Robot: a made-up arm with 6 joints.
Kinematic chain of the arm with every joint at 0, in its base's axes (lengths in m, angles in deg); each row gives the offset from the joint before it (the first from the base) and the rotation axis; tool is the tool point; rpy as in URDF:
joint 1: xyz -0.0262 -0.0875 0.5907 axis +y
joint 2: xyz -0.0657 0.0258 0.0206 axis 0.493 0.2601 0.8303
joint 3: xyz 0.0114 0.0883 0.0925 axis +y
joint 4: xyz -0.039 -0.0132 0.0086 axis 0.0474 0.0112 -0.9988
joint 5: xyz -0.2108 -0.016 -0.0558 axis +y
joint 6: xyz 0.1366 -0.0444 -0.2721 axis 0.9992 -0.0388 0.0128
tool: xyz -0.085 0.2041 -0.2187 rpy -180 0 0
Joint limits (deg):
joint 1: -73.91..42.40
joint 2: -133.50..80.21
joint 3: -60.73..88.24
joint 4: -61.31..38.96
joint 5: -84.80..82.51
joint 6: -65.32..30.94
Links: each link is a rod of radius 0.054 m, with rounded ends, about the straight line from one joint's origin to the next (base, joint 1, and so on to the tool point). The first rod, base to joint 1, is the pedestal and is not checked.
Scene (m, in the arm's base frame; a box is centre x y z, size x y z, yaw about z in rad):
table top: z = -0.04
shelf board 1: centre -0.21 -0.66 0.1 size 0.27 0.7 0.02 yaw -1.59
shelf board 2: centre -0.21 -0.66 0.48 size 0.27 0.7 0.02 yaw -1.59
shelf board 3: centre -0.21 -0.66 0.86 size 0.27 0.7 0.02 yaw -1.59
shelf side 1: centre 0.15 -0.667 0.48 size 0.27 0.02 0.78 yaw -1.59
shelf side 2: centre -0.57 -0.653 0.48 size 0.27 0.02 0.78 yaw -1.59
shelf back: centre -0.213 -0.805 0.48 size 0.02 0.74 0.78 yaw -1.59
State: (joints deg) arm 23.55 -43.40 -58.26 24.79 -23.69 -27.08
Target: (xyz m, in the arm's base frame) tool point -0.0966 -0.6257 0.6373
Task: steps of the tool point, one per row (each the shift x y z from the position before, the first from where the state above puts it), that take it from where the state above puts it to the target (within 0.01 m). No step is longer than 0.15 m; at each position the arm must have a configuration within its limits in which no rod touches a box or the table.
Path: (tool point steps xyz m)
1: -0.0869 -0.0485 0.0352
2: -0.0884 -0.0270 0.0424
3: -0.0854 -0.0056 0.0461
4: -0.0775 0.0142 0.0470
5: -0.0658 0.0300 0.0456
6: -0.0008 -0.0600 -0.0385
7: 0.0045 -0.0680 -0.0163
8: 0.0008 -0.0702 0.0116
9: -0.0095 -0.0645 0.0432

